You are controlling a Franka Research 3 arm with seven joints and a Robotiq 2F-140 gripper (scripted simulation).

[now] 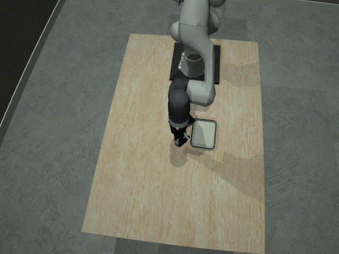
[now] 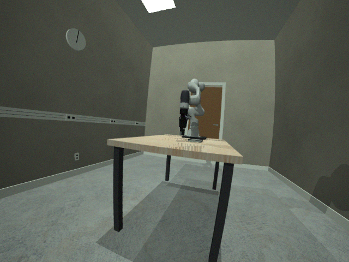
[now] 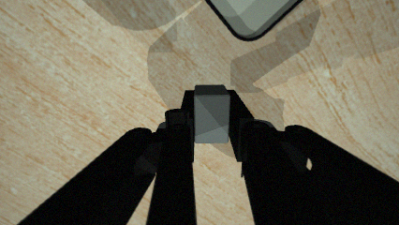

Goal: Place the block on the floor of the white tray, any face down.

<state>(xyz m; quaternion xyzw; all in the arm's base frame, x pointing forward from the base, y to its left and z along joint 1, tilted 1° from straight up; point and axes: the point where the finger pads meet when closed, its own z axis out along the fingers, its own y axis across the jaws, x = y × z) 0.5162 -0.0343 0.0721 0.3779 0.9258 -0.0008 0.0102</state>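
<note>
The white tray is 12 cm to the left of my hand, 9 cm behind it and 7 cm below it. Round my hand: small grey block (2 cm below).
</note>
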